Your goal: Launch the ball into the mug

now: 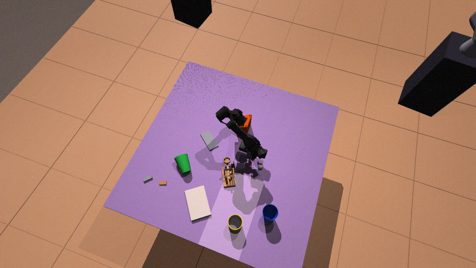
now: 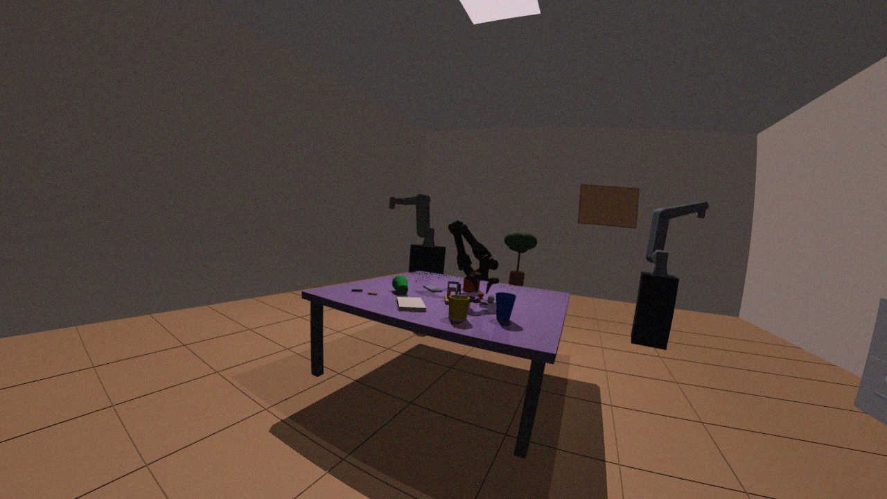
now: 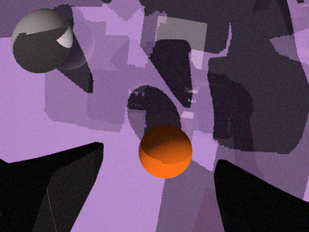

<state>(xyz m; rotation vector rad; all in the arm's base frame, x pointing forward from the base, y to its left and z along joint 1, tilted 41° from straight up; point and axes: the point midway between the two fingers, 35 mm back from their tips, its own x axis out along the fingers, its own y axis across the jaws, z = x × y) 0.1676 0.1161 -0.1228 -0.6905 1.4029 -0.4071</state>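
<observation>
The orange ball is 2 cm below my gripper tip. Round my gripper tip: grey slab: 33 cm to the right, 4 cm ahead, 3 cm below; white ball: 9 cm to the left, 4 cm ahead, 1 cm below; tan wooden catapult: 18 cm ahead, 9 cm to the right, 2 cm above.
</observation>
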